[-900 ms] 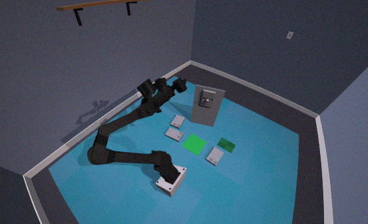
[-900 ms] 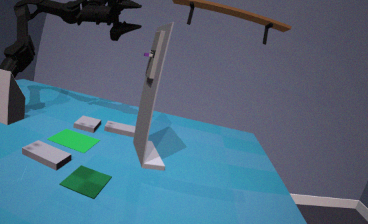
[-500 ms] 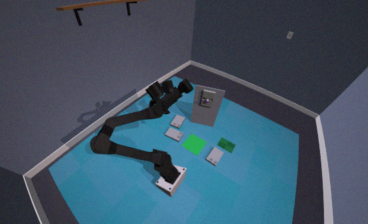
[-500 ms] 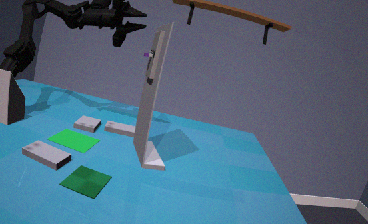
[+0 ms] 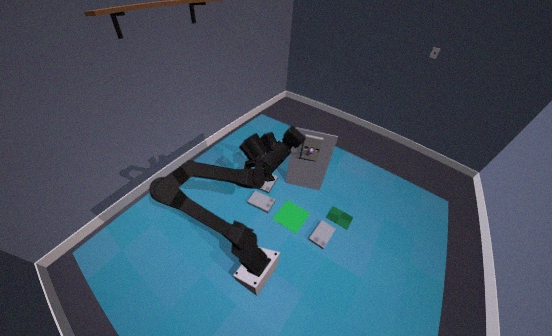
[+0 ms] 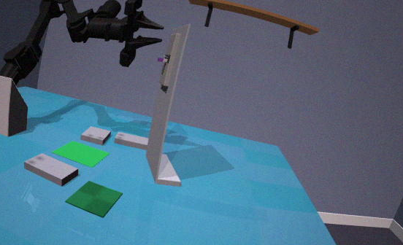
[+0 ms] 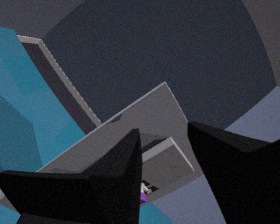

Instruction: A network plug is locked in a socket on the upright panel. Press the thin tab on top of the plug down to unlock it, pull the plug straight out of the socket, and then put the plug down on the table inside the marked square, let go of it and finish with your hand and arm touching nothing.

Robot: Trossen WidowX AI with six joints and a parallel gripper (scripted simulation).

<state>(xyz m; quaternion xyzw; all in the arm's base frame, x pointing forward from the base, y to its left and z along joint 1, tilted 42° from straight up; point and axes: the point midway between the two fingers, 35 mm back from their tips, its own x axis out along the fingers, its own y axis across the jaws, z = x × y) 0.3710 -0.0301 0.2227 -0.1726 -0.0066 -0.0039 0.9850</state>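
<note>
The network plug is 30 mm ahead of my gripper tip, 60 mm to the right of it and 60 mm below it. The rest, counted from my gripper tip: grey panel: 50 mm ahead, 60 mm to the right, 160 mm below; bright green marked square: 130 mm behind, 100 mm to the right, 310 mm below.
</note>
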